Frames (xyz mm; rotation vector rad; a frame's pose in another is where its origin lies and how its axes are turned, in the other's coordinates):
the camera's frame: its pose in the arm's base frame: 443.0 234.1 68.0 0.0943 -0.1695 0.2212
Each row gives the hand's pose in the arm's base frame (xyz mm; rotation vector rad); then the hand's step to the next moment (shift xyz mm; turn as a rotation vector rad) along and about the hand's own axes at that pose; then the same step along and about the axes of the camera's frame.
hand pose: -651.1 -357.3 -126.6 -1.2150 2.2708 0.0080
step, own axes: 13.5 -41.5 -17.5 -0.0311 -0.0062 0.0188
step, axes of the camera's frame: 12.2 -40.8 19.9 0.0314 0.0182 -0.0066
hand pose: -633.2 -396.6 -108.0 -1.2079 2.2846 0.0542
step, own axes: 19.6 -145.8 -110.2 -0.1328 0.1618 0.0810
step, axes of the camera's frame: 45.2 -132.6 119.0 0.0104 0.2166 -0.0577
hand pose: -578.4 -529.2 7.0 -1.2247 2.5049 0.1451
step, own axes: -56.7 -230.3 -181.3 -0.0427 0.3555 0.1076
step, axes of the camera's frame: 163.6 -162.4 189.7 -0.1769 0.3136 -0.1006
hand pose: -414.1 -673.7 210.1 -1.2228 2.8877 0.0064
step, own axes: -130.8 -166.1 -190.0 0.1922 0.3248 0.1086
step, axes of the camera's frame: 230.6 -55.3 156.8 -0.3533 0.1608 -0.0598
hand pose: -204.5 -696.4 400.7 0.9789 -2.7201 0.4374
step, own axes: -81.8 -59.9 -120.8 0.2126 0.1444 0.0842
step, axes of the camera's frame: 135.9 26.3 75.5 -0.2702 0.0102 0.0033
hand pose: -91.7 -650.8 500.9 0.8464 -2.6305 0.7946
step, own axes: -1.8 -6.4 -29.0 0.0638 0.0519 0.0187
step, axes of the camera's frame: 14.6 12.9 22.5 -0.0832 0.0136 0.0024
